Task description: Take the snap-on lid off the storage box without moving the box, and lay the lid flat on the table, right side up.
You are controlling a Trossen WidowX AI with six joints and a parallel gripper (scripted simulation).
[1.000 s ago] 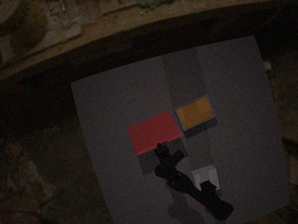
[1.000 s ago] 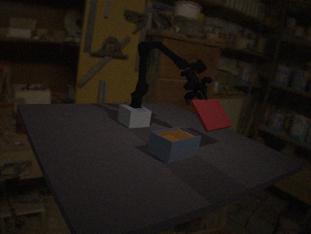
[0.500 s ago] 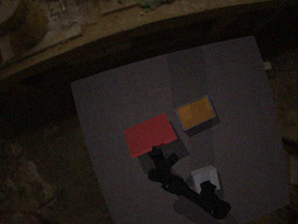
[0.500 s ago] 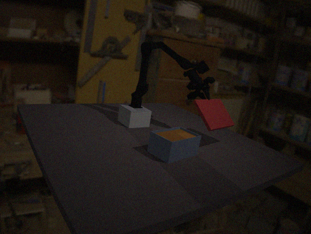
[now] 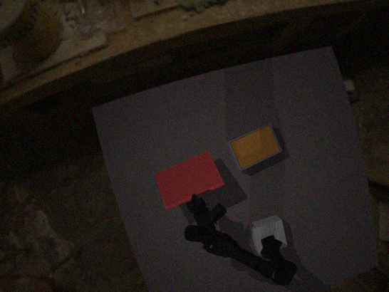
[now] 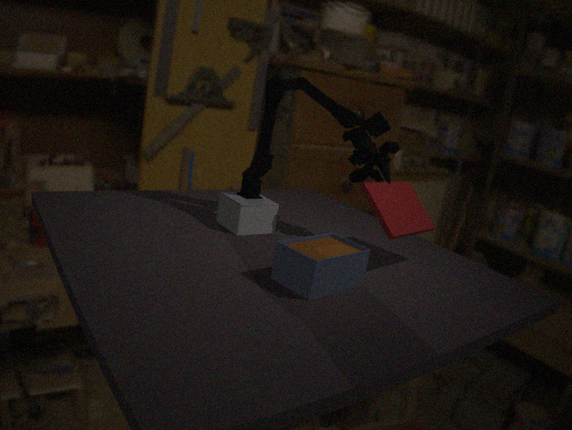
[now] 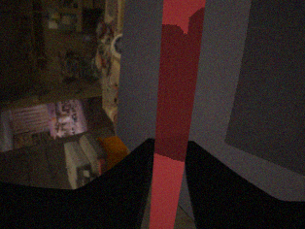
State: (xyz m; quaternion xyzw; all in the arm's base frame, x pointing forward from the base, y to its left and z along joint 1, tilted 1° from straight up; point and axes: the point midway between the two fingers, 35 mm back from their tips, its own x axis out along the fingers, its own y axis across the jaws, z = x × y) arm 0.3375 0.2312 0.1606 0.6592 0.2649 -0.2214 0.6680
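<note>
My gripper tip is 60 mm short of the red lid and 50 mm above it. Round my gripper tip: blue storage box 80 mm ahead, 320 mm to the right, 180 mm below.
</note>
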